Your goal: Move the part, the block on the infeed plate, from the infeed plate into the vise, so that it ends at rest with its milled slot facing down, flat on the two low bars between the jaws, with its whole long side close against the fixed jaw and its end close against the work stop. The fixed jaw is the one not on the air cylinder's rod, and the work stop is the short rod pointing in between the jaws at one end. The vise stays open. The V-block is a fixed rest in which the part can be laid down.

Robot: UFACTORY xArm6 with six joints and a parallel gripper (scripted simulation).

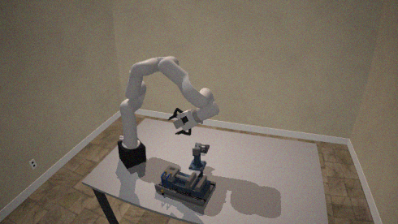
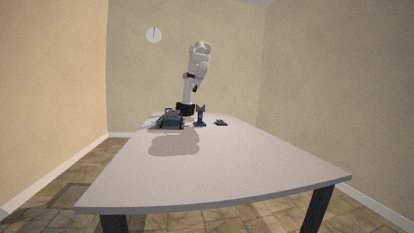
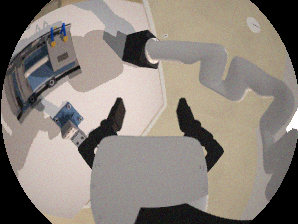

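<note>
The part is 27 cm below my hand, 20 cm to the left of it and 11 cm ahead of it. Round my hand: vise: 26 cm below, 19 cm to the right, 11 cm ahead; then dark infeed plate: 30 cm below, 21 cm to the left, 11 cm ahead.
</note>
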